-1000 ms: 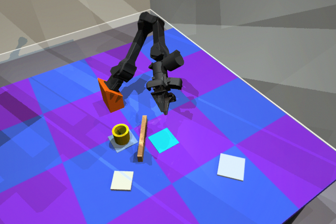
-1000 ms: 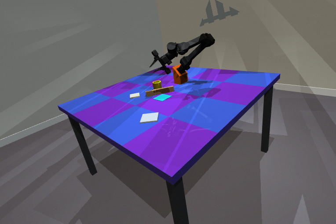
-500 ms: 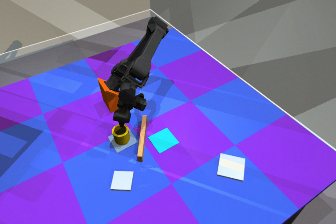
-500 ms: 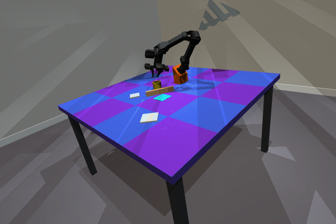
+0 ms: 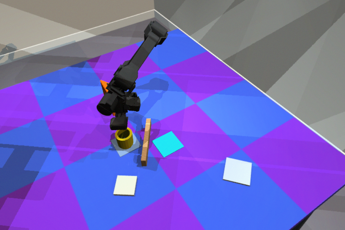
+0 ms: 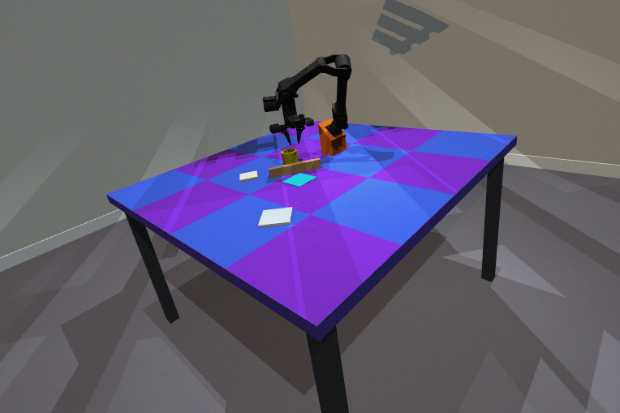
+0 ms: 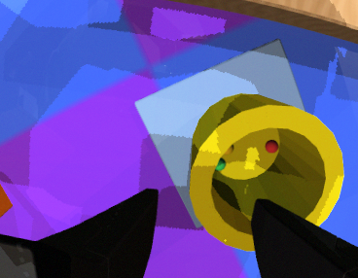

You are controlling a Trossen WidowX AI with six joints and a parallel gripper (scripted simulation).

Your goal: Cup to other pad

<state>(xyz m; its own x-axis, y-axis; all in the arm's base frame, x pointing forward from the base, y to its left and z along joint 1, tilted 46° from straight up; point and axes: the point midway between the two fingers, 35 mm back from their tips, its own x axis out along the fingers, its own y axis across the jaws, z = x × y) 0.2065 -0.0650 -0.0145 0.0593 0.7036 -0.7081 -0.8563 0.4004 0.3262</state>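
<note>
Now: gripper tip 2 cm short of the yellow cup, 2 cm to the left of it and 6 cm above it. From my gripper tip the other things lie so: wooden bar: 7 cm ahead, 6 cm to the left, 9 cm below; then pale blue pad: 2 cm ahead, 1 cm to the right, 11 cm below; then cyan pad: 13 cm ahead, 13 cm to the left, 11 cm below.
</note>
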